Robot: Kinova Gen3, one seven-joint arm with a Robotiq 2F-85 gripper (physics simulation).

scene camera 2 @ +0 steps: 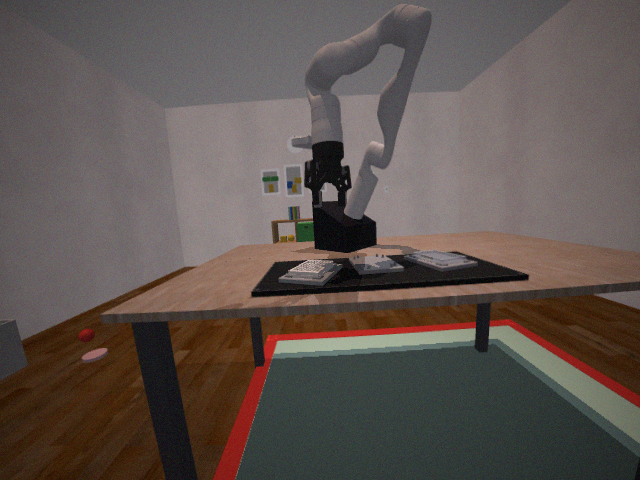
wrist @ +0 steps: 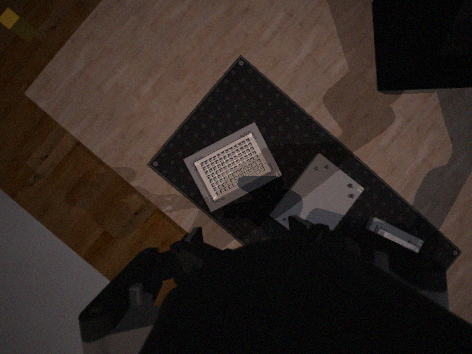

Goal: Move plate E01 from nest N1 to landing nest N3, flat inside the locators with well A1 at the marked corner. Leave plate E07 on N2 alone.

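My gripper [scene camera 2: 329,202] [wrist: 246,231] is open and empty, pointing down high above the mat. A pale well plate [scene camera 2: 312,266] [wrist: 232,167] sits in the left nest [scene camera 2: 299,281] [wrist: 225,143]. In the wrist view it lies ahead of the fingers, with its grid of wells facing up. The middle nest [scene camera 2: 379,266] [wrist: 325,190] holds no plate, and its small locators stand up near the edges. Another pale plate [scene camera 2: 436,255] sits in the right nest [scene camera 2: 457,265], which is largely hidden by the gripper in the wrist view. Labels and the marked corner are not readable.
The nests stand on a black perforated mat [scene camera 2: 283,271] [wrist: 240,90] on the wooden table [scene camera 2: 206,284] [wrist: 165,60]. The black robot base [scene camera 2: 343,232] [wrist: 425,45] stands behind the mat. The arm's shadow falls across the table and nests.
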